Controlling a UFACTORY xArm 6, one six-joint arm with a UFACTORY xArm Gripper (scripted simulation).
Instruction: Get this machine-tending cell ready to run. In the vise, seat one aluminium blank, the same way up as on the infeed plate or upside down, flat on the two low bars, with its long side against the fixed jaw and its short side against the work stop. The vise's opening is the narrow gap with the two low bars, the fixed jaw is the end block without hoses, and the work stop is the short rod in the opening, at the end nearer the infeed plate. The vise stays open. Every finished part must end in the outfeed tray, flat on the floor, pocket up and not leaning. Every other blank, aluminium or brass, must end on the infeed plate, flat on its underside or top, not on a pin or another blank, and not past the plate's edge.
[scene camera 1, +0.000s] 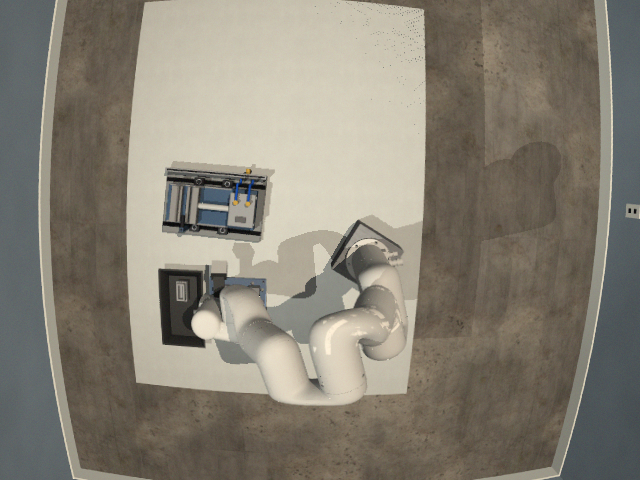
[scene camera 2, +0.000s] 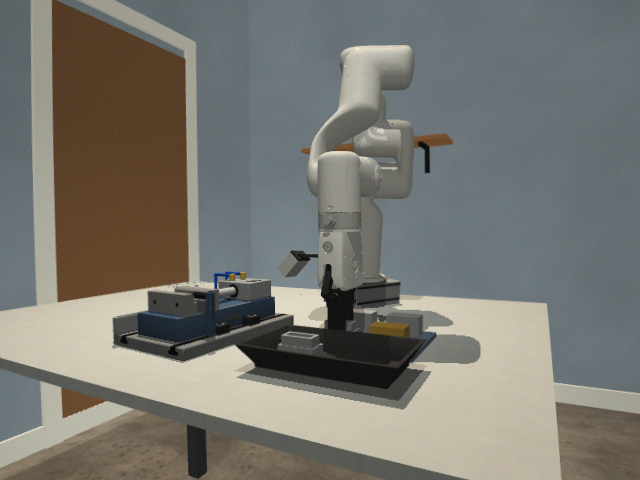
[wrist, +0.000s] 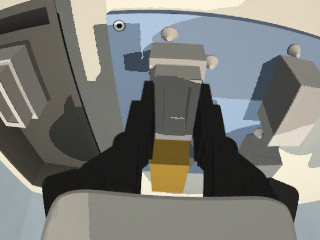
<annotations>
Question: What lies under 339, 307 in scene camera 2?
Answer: My gripper.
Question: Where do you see a vise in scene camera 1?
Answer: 208, 195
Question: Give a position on a hose block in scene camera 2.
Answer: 248, 291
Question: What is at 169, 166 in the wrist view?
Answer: A brass blank.
</annotations>
